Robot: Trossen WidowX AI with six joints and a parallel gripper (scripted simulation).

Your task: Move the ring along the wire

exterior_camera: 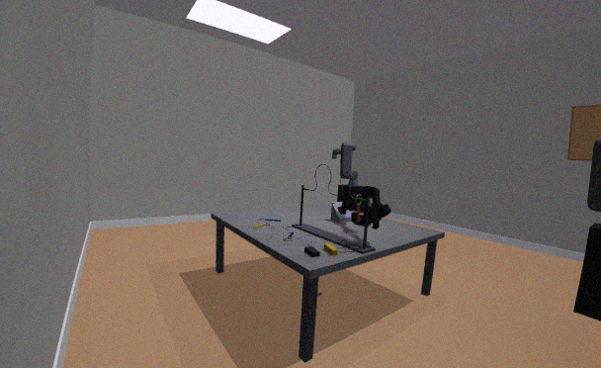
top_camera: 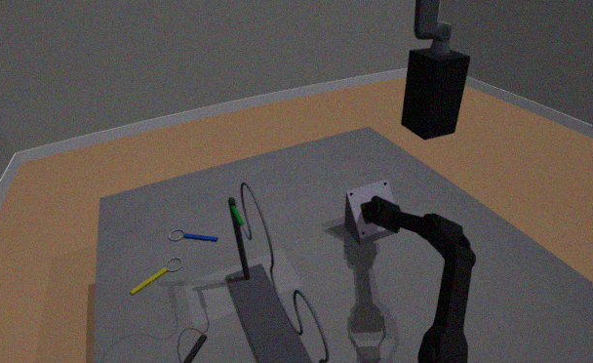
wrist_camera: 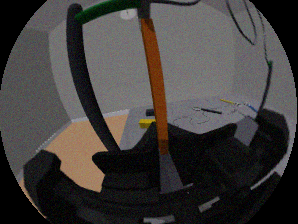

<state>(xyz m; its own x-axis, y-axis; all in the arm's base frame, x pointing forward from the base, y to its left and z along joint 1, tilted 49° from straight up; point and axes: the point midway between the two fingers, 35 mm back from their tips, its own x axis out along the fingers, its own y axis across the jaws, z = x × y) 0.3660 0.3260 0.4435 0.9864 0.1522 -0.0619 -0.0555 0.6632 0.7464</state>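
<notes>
Now: gripper tip 9 cm below the orange-handled ring and 2 cm past it. The rest, counted from my gripper tip: yellow-handled ring 63 cm to the right, 26 cm ahead, 13 cm below; black block 27 cm ahead, 13 cm below, 1 cm to the right; yellow block 17 cm ahead, 12 cm below, 1 cm to the left.
</notes>
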